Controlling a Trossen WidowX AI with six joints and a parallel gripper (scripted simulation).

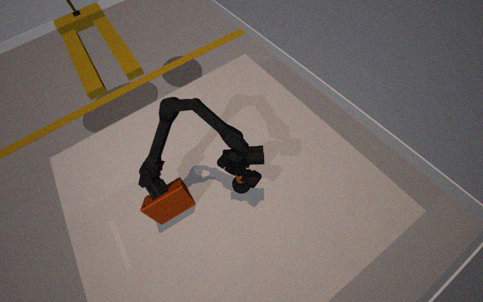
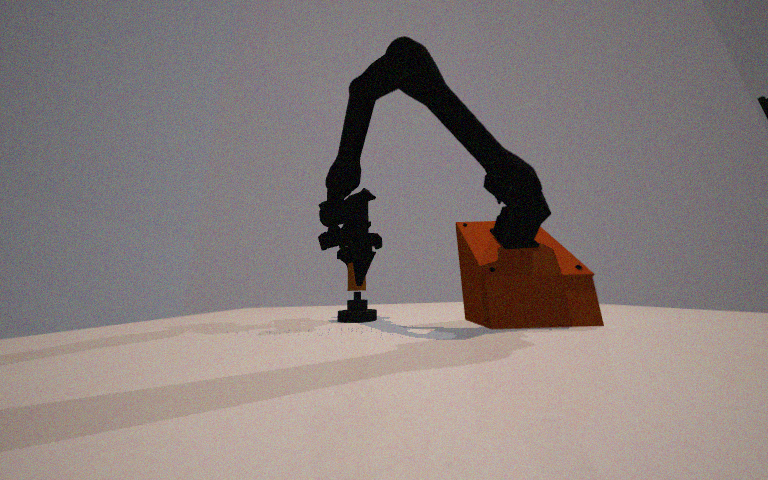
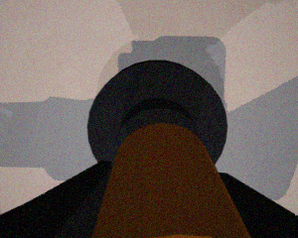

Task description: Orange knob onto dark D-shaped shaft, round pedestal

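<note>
Now: the orange knob 20 mm above my gripper tip. Round my gripper tip: shaft: 40 mm below.
</note>
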